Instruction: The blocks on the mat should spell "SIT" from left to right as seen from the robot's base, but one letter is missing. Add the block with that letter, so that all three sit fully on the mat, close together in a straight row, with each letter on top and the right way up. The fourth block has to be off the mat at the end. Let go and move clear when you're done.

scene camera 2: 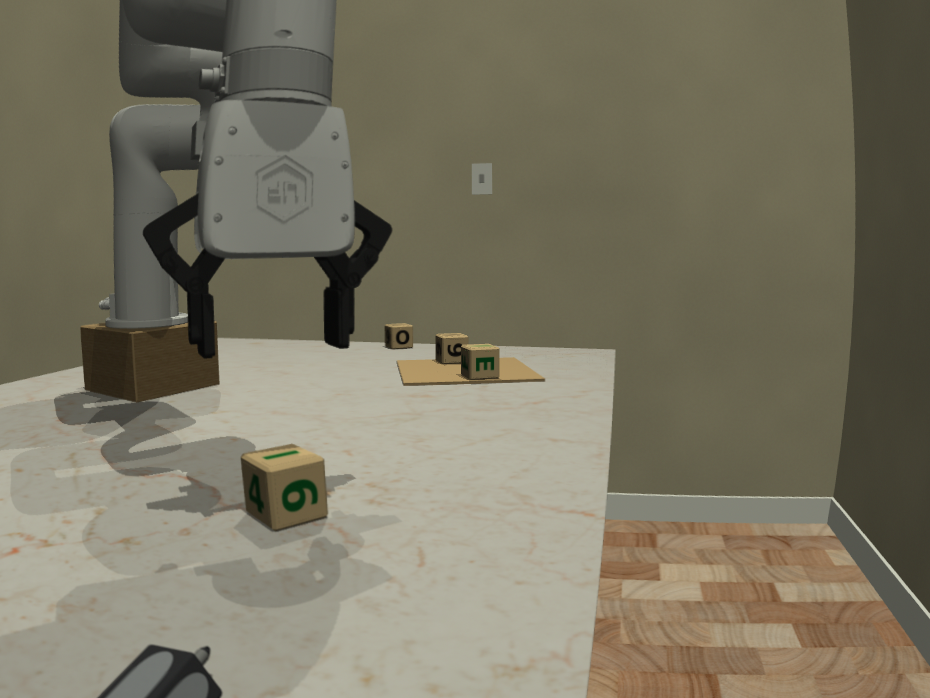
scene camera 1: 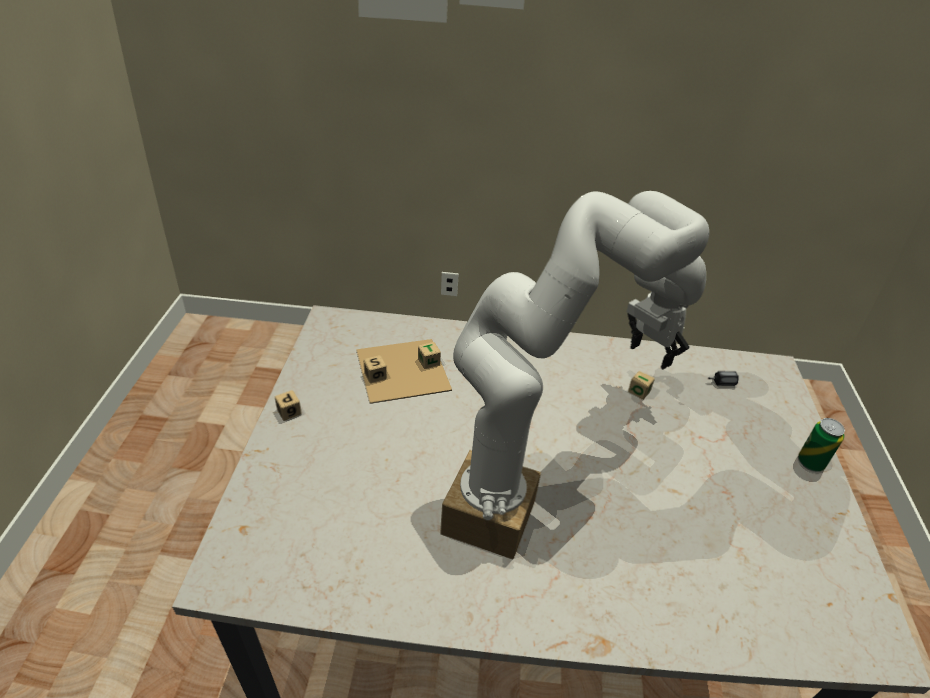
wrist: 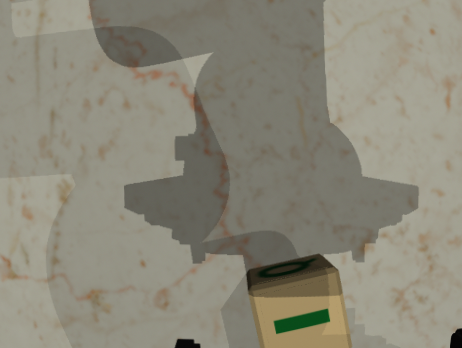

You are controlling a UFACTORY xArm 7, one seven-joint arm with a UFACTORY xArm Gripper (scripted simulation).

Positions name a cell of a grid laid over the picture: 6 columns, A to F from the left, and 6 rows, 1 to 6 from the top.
A cardboard mat shows in scene camera 2 (C4) and in scene camera 1 (C4); in the wrist view it is out of frame.
